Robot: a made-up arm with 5 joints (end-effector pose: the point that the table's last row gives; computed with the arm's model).
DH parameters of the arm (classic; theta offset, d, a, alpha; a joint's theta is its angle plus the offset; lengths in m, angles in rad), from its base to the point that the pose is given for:
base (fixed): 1.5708 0.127 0 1.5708
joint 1: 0 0.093 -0.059 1.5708
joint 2: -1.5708 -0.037 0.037 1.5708
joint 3: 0 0.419 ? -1.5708
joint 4: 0 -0.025 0.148 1.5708
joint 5: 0 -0.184 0.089 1.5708
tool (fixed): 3.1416 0.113 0 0
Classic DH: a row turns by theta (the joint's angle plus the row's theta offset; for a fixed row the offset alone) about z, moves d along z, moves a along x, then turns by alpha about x.
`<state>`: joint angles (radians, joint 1 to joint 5).
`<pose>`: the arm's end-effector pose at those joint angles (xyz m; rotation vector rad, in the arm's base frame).
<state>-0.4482 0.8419 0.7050 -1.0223 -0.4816</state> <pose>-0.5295 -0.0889 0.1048 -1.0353 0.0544 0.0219</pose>
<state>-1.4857 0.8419 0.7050 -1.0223 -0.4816</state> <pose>-0.5295 -0.0644 0.1923 -2.0724 0.0669 -0.0091</pose>
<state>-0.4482 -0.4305 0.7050 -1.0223 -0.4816</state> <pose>-0.0790 -0.6178 0.3591 -0.9163 -0.0456 1.3457</pose>
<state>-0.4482 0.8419 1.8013 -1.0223 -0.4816</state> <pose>-0.3394 -0.4006 -0.0520 -1.8114 -0.7553 -0.0597</pose>
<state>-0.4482 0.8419 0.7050 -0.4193 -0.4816</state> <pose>-0.4107 -0.0020 0.0728 -0.7445 -0.2151 -0.4597</pose>
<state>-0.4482 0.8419 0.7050 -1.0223 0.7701</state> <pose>-0.5813 -0.2279 0.0248 -0.8730 -1.0784 0.6596</pose>
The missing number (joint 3, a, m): 0.095
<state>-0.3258 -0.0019 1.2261 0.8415 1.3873</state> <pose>0.0479 -0.1775 0.0707 -0.1935 -2.5733 -0.7113</pose>
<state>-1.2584 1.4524 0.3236 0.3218 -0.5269</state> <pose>-0.1296 0.1861 -0.0155 -0.6567 -0.9870 -1.4790</pose>
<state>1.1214 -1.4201 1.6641 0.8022 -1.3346</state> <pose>0.3128 -0.1350 -0.1059 1.8035 -0.4718 1.4176</pose>
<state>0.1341 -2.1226 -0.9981 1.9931 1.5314</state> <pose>0.3028 0.1023 -0.0081 -0.5652 -1.9148 0.6836</pose>
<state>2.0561 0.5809 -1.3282 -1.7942 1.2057</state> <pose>-0.3998 0.0781 -0.5308 -2.5302 0.3503 0.3433</pose>
